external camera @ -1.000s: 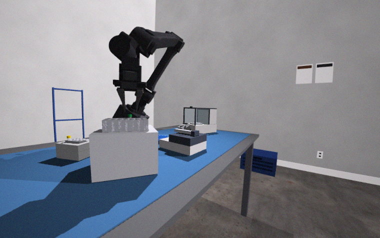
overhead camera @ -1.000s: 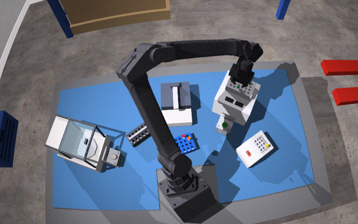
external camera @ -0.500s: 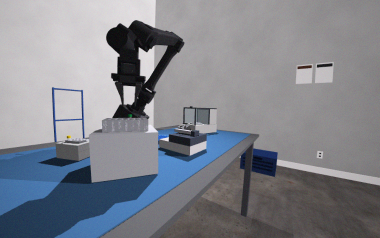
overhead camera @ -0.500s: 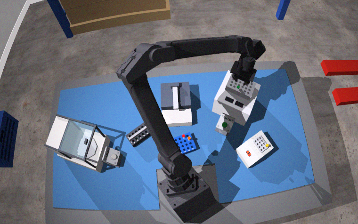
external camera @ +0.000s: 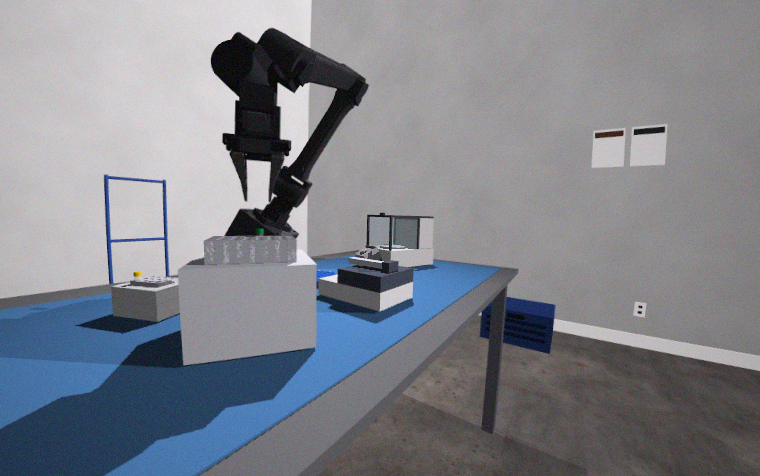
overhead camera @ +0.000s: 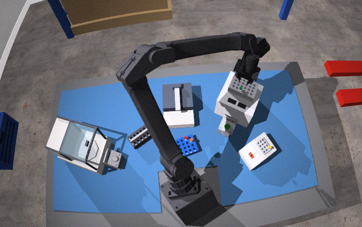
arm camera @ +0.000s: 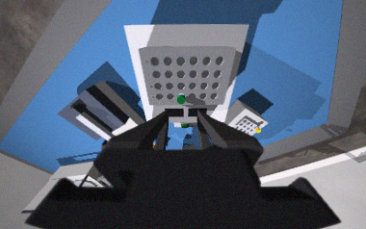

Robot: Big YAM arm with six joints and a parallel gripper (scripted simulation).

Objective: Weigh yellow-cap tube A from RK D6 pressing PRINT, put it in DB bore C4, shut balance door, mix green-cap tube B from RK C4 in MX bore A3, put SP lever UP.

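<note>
The green start key is 17 cm below my hand, 14 cm behind it and 7 cm to the left of it. Round my hand: dry block DB: 26 cm behind, 21 cm below, 8 cm to the right; then blue rack: 28 cm to the left, 22 cm below, 21 cm behind; then spectrophotometer lever: 29 cm to the left, 15 cm below.
</note>
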